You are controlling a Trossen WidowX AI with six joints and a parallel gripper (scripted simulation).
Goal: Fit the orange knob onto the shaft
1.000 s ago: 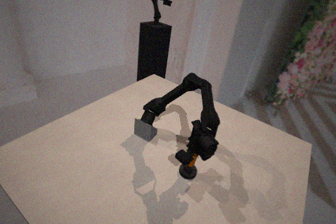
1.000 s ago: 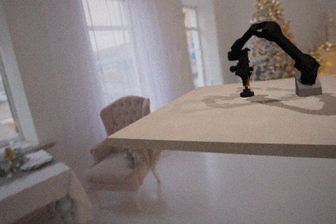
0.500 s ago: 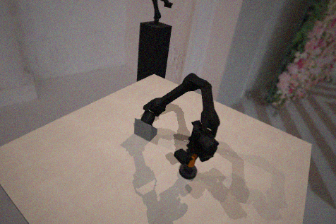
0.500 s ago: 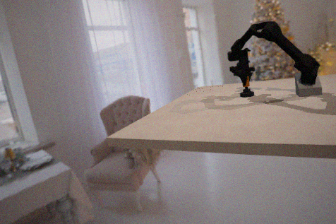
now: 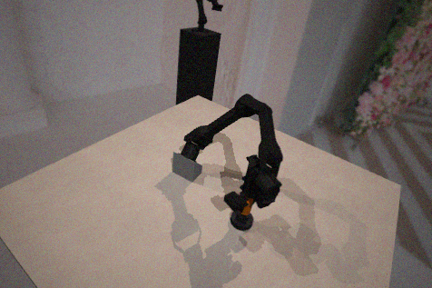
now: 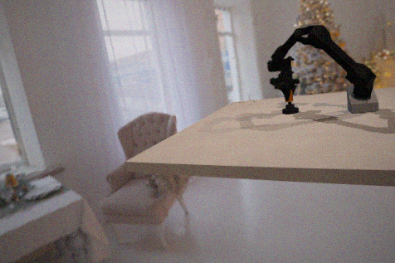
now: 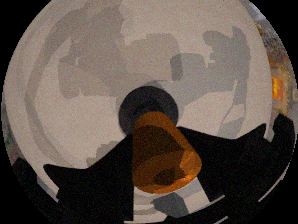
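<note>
Now: the orange knob 2 cm above my gripper tip. The rest, counted from my gripper tip: dark round pedestal: 4 cm below.
</note>
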